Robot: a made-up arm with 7 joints.
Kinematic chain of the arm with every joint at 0, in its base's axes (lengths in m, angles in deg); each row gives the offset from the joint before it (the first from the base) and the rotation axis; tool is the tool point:
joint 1: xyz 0 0 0 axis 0 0.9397 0.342
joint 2: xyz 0 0 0 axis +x
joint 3: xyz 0 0 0 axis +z
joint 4: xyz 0.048 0 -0.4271 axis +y
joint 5: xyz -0.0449 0 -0.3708 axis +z
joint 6: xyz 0 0 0 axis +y
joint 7: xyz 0 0 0 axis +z
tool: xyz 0 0 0
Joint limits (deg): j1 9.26..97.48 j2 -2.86..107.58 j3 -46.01..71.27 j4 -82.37..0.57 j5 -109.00..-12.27 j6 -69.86..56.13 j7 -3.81..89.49
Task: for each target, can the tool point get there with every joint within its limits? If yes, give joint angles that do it. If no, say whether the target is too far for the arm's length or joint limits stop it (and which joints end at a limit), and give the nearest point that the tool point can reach.
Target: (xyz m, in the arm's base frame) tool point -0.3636 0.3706 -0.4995
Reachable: yes | joints 62.91 41.06 -7.53 -65.96 -67.23 29.75 30.95
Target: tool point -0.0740 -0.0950 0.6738
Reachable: no: joint limits stop it (at a limit: joint 1, joint 2, joint 3, joint 4) | nearest point 0.1886 0.3882 0.5027 | short by 0.576 m
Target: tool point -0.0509 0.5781 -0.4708
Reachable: yes | joints 35.58 52.34 4.93 -56.47 -70.08 33.56 9.24
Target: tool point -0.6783 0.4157 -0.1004
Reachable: yes | joints 80.44 51.00 -26.21 -20.28 -75.87 45.83 6.66
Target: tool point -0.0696 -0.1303 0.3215
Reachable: no: joint limits stop it (at a limit: joint 1, joint 2, joint 3, joint 4) | nearest point 0.1886 0.3882 0.5027 | short by 0.607 m
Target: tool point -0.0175 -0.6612 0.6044
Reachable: no: too far | nearest point -0.7284 -0.3242 -0.0156 | short by 1.002 m
